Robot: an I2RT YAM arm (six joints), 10 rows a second.
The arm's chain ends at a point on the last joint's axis. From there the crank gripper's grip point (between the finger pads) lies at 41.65 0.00 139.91 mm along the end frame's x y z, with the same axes.
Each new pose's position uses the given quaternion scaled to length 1; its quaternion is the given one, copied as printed.
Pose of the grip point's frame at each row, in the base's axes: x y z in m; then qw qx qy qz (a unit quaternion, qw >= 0):
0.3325 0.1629 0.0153 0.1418 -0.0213 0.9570 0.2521
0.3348 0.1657 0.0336 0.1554 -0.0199 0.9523 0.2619
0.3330 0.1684 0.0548 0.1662 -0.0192 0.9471 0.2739
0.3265 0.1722 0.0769 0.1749 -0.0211 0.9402 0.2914
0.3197 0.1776 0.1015 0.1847 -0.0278 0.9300 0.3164
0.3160 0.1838 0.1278 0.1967 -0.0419 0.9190 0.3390
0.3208 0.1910 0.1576 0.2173 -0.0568 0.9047 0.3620
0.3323 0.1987 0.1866 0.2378 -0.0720 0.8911 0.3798
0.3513 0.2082 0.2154 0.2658 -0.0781 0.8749 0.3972
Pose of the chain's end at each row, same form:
0.3360 0.0933 0.1436 0.1418 -0.0213 0.9570 0.2521
0.3345 0.0932 0.1603 0.1554 -0.0199 0.9523 0.2619
0.3297 0.0926 0.1795 0.1662 -0.0192 0.9471 0.2739
0.3213 0.0919 0.1987 0.1749 -0.0211 0.9402 0.2914
0.3128 0.0911 0.2189 0.1847 -0.0278 0.9300 0.3164
0.3077 0.0920 0.2410 0.1967 -0.0419 0.9190 0.3390
0.3090 0.0936 0.2657 0.2173 -0.0568 0.9047 0.3620
0.3172 0.0970 0.2903 0.2378 -0.0720 0.8911 0.3798
0.3302 0.1020 0.3133 0.2658 -0.0781 0.8749 0.3972

